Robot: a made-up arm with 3 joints. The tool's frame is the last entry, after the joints.
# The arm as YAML. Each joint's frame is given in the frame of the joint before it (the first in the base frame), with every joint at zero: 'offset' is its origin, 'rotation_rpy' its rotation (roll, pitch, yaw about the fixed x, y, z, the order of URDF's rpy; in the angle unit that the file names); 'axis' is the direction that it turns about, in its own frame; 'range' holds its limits. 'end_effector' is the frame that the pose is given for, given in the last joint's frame.
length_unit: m
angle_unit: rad
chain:
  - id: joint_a
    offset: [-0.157, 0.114, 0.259]
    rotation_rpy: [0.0, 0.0, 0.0]
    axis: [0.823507, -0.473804, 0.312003]
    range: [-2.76, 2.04]
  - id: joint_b
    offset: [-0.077, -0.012, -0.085]
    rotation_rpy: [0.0, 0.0, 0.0]
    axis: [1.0, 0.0, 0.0]
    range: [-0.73, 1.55]
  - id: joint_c
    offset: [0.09, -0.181, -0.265]
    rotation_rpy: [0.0, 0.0, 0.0]
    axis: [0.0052, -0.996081, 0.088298]
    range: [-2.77, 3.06]
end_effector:
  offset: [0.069, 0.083, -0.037]
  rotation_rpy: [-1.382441, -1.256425, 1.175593]
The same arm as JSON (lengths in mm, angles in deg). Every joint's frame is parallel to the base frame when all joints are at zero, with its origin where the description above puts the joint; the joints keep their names.
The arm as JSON. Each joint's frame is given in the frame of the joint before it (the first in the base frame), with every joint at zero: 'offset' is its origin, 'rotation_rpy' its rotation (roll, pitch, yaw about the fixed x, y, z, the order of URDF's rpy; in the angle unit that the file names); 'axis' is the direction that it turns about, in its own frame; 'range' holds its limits. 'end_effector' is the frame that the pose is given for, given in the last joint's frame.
{"length_unit": "mm", "angle_unit": "deg", "chain": [
  {"id": "joint_a", "offset": [-157.0, 114.0, 259.0], "rotation_rpy": [0.0, 0.0, 0.0], "axis": [0.823507, -0.473804, 0.312003], "range": [-158.14, 116.88]},
  {"id": "joint_b", "offset": [-77.0, -12.0, -85.0], "rotation_rpy": [0.0, 0.0, 0.0], "axis": "+x", "range": [-41.83, 88.81]},
  {"id": "joint_c", "offset": [90.0, -181.0, -265.0], "rotation_rpy": [0.0, 0.0, 0.0], "axis": [0.0052, -0.996081, 0.088298], "range": [-158.71, 175.33]}
], "end_effector": {"offset": [69.0, 83.0, -37.0], "rotation_rpy": [-79.21, -71.99, 67.36]}}

